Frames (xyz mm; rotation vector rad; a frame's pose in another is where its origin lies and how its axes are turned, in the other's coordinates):
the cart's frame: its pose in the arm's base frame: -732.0 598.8 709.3 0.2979 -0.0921 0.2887
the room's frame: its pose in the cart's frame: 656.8 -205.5 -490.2 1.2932 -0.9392 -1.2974
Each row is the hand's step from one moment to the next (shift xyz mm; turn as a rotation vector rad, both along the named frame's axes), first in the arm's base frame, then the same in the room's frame.
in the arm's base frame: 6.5 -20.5 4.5 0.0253 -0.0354 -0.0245
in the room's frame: 17.3 13.3 2.4 0.0493 -0.0044 -0.0067
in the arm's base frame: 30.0 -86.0 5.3 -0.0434 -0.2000 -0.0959
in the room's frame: 79.6 43.8 8.5 0.1856 -0.0107 0.1285
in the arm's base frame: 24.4 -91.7 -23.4 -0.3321 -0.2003 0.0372
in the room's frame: 94.1 19.5 17.6 0.0134 0.0717 0.3827
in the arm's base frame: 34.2 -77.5 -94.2 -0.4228 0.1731 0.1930
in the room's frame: 116.6 -49.0 6.8 -0.3922 0.0481 0.2998
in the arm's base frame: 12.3 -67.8 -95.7 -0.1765 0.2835 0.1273
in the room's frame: 100.6 -57.2 22.7 -0.3550 -0.0239 0.0341
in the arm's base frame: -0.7 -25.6 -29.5 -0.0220 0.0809 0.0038
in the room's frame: 33.0 -16.3 13.0 -0.0761 -0.0325 -0.0141
